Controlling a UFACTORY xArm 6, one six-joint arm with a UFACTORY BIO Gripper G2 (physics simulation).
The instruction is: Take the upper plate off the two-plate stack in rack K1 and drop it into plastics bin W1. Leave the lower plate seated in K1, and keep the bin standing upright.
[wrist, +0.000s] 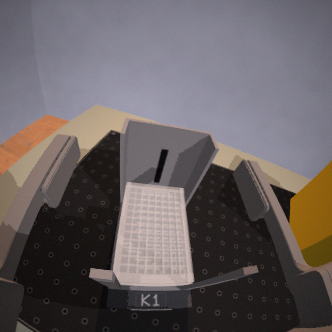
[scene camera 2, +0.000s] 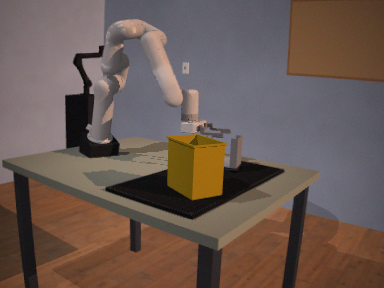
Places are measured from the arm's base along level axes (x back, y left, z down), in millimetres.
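Pixels of known places: hand, tool point: [wrist: 165, 180] [scene camera 2: 222, 133]; arm's base, link origin: [scene camera 2: 99, 137].
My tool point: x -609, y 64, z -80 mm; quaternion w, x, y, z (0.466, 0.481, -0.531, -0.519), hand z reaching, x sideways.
Observation:
Ahead of a thing's pixels: the offset from my tool point to its top centre. Level surfaces: height alone.
Rack K1 {dx -6, dy -9, dz +8 mm} [scene camera 2: 237, 152] [wrist: 145, 150] is a grey holder with a tall back wall and a K1 label at its front. A clear gridded plate {dx -16, dy -8, dz +104 mm} [wrist: 152, 232] lies flat on top of the stack in it; the lower plate cannot be told apart below it. My gripper [scene camera 2: 226, 133] [wrist: 156, 181] is open and empty, above the rack, with its fingers apart on either side of the rack in the wrist view. Bin W1 {dx -34, dy -350, dz -29 mm} [scene camera 2: 195, 170] [wrist: 316, 215] is a yellow open-topped box standing upright; its inner floor is hidden.
The black perforated mat {dz +151 mm} [scene camera 2: 145, 187] [wrist: 220, 225] lies under the rack and bin on the pale table {dz +164 mm} [scene camera 2: 45, 170] [wrist: 95, 122]. The bin stands to the right of the right finger in the wrist view. A black stand [scene camera 2: 75, 120] is behind the arm base.

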